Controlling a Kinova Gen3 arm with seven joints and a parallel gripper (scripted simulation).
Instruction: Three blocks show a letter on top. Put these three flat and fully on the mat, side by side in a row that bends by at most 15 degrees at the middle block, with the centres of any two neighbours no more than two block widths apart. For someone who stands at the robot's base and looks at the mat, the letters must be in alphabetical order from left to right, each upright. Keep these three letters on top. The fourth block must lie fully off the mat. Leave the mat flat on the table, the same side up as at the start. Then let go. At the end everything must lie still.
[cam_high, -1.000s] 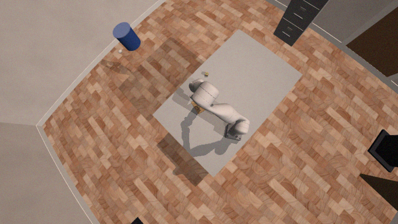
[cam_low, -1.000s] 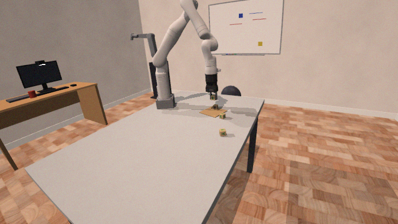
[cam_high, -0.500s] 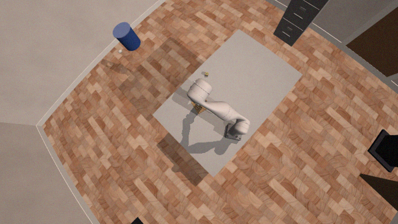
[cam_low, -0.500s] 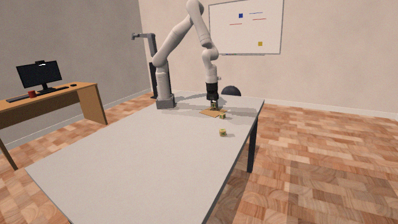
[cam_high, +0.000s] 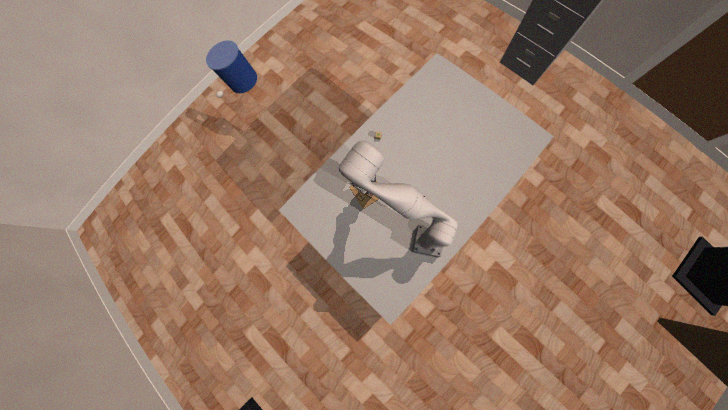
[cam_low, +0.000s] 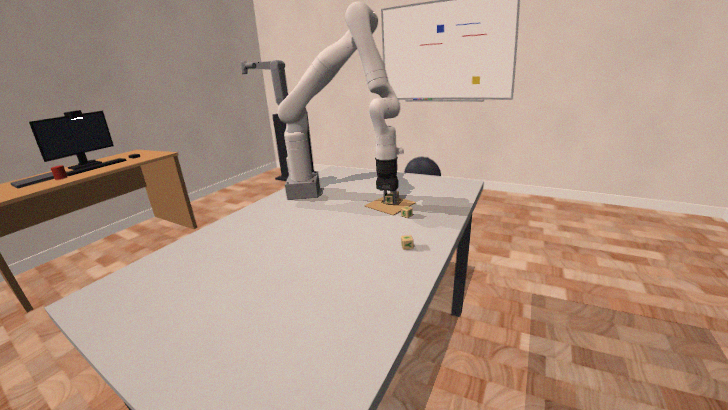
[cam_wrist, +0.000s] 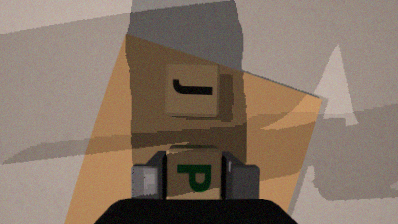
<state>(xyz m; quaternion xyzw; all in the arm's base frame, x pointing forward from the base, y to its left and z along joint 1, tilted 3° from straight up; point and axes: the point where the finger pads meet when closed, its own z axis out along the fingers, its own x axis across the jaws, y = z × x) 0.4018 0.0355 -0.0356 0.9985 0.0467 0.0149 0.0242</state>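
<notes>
The tan mat is 30 mm below my hand. The rest, counted from my hand: X block: 100 mm ahead, 70 mm to the right, 10 mm below.
</notes>
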